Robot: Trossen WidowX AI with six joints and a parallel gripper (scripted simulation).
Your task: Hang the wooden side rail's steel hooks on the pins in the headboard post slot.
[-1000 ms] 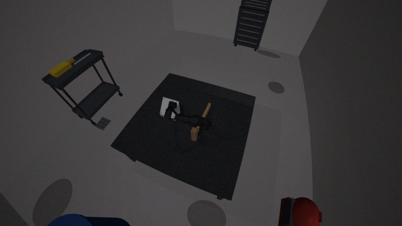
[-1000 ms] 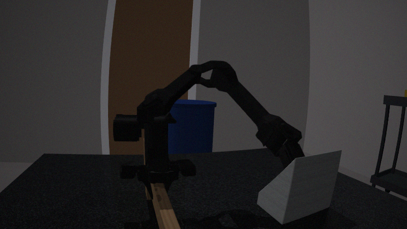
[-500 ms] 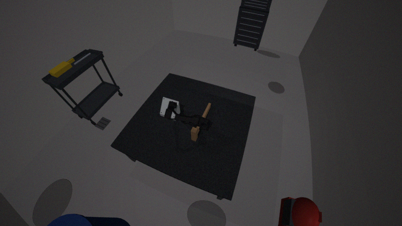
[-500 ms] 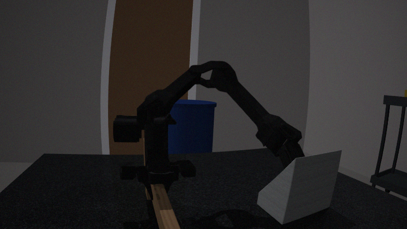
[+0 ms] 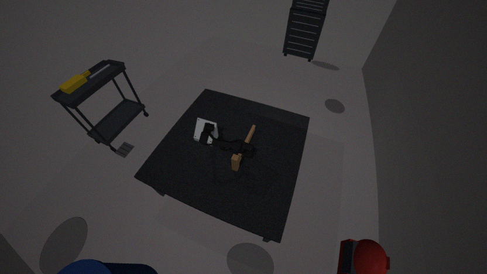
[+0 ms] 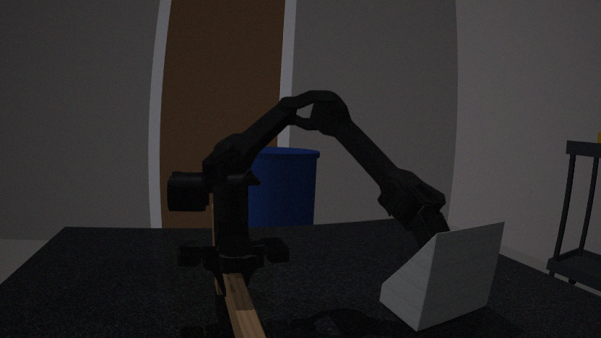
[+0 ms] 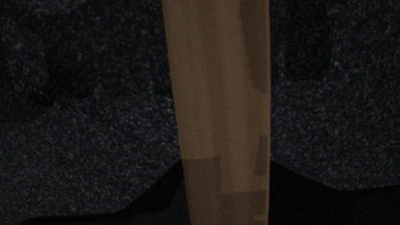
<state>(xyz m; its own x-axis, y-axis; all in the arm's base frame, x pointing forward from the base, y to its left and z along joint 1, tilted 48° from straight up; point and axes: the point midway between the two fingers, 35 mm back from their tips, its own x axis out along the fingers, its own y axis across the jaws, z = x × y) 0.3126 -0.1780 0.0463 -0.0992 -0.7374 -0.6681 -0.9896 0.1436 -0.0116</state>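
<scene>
Right now the wooden headboard post is 100 mm to the right of my gripper tip, 50 mm above it and 10 mm behind it.
</scene>
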